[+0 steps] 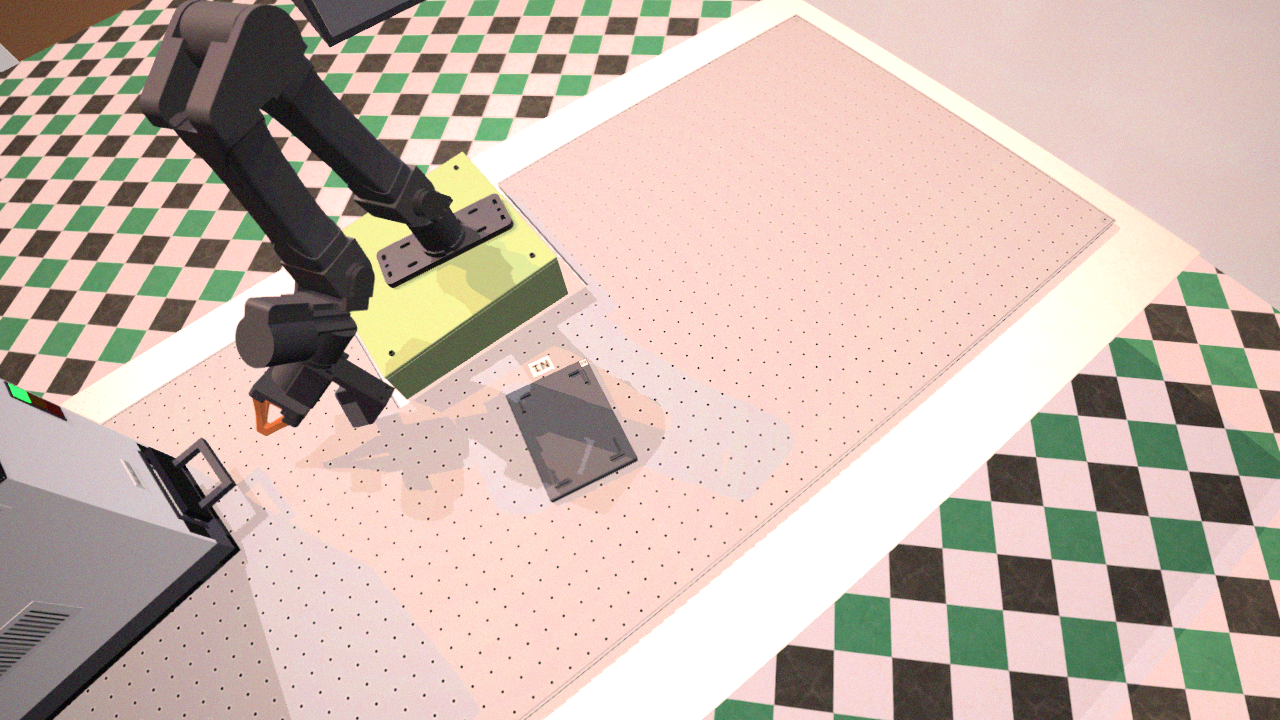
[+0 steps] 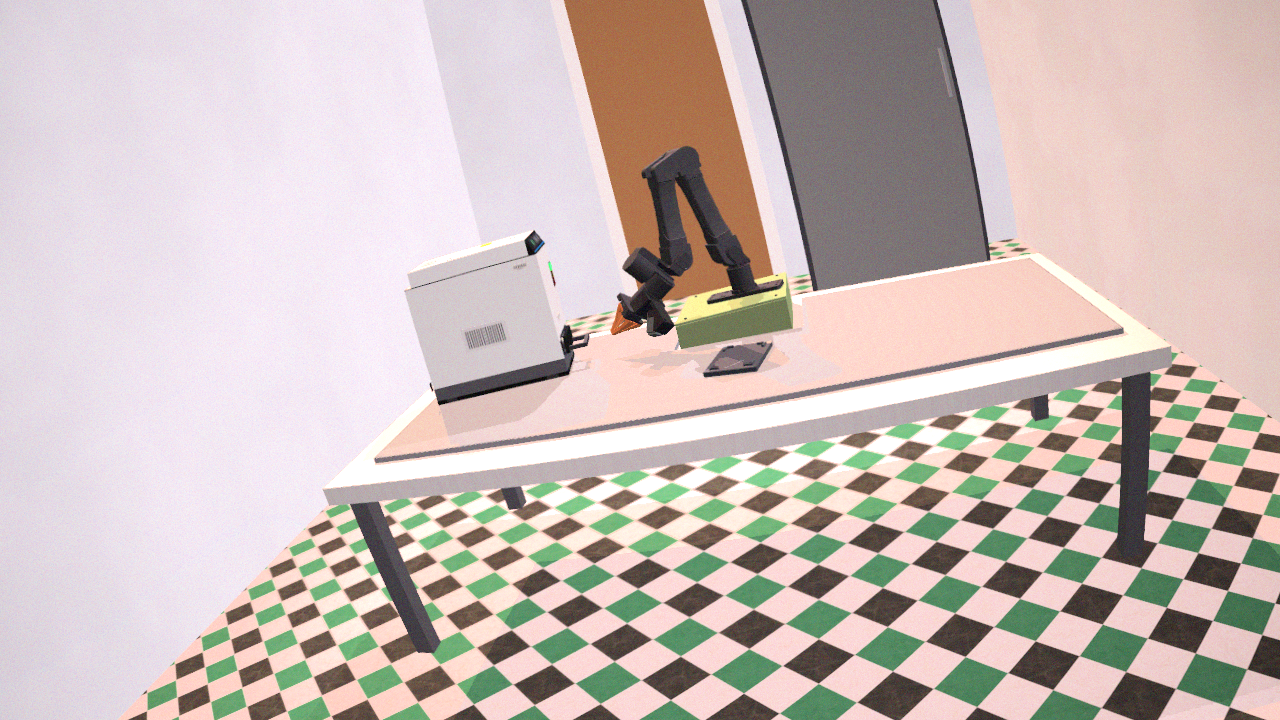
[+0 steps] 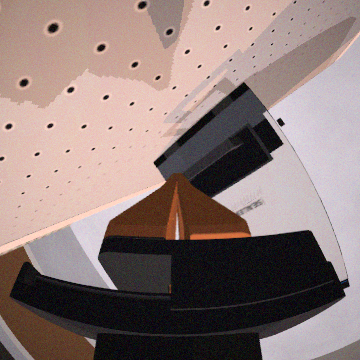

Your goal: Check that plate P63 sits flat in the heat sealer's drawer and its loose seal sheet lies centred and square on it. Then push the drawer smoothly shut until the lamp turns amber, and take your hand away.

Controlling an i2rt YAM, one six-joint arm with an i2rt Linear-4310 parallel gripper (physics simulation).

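Seen in the pictures: gripper, fingertip midpoint: (image 1: 262, 432) (image 2: 611, 333) (image 3: 176, 180); arm's base, origin of the base link: (image 1: 445, 241) (image 2: 745, 293).
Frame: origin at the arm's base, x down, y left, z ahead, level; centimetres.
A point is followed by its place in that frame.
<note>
The heat sealer (image 1: 89, 546) @[x -11.2, y -44.8, z 28.6 cm] (image 2: 487, 322) @[x -10.8, y -55.9, z 32.6 cm] (image 3: 300, 200) @[x -8.6, y -41.4, z 25.0 cm] is a pale box on a dark base at the left end of the table. Its dark drawer handle (image 1: 220, 462) (image 2: 580, 341) sticks out of the front, with the dark drawer front close to the housing. The sealer's lamp (image 1: 19, 393) @[x -18.1, y -45.8, z 12.1 cm] (image 2: 550, 265) @[x -18.2, y -45.8, z 12.1 cm] shows green. Plate P63 and the seal sheet cannot be made out; the drawer's inside is hidden. My gripper (image 1: 264, 431) @[x 1.2, y -31.7, z 16.1 cm] (image 2: 614, 332) @[x 1.2, y -31.7, z 16.1 cm] (image 3: 176, 180) @[x 1.2, y -31.7, z 16.1 cm] is shut and empty, its orange fingertips together. It hangs above the table, apart from the handle and on the robot-base side of it.
A yellow-green block (image 1: 487, 286) @[x -0.2, y 2.7, z 11.0 cm] (image 2: 738, 319) @[x 2.7, y 0.7, z 14.0 cm] bears the arm's base. A dark flat tray (image 1: 572, 429) @[x 5.8, y 4.5, z 33.2 cm] (image 2: 738, 358) @[x 5.8, y 4.7, z 34.1 cm] with corner brackets lies in front of it, beside a label (image 1: 541, 365) @[x 7.0, y 4.6, z 21.8 cm] reading "IN". The perforated mat (image 1: 805, 223) @[x 7.0, y 50.5, z 19.2 cm] (image 2: 939, 313) @[x 7.0, y 50.8, z 16.2 cm] lies on the white-edged table (image 1: 805, 546) @[x 8.3, y 23.2, z 59.6 cm] (image 2: 805, 416) @[x 8.3, y 24.3, z 64.3 cm].
</note>
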